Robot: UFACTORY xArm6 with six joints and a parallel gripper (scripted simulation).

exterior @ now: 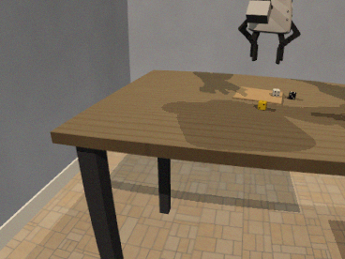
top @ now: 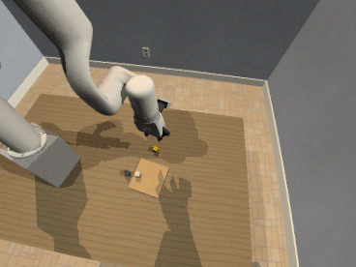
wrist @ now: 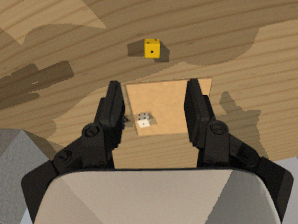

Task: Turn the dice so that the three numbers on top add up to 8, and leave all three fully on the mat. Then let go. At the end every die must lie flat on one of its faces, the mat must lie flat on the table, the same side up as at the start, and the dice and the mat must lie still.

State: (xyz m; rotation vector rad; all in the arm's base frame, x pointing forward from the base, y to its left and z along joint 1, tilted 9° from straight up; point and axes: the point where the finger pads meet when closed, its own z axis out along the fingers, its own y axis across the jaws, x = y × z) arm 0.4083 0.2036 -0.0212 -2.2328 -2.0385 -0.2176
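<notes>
Right now the yellow die is 13 cm below my hand and 1 cm to the right of it. The rest, counted from my hand: black die: 16 cm to the right, 13 cm below, 8 cm behind; then tan mat: 14 cm to the right, 14 cm below, 2 cm ahead; then white die: 15 cm to the right, 13 cm below, 3 cm behind.
</notes>
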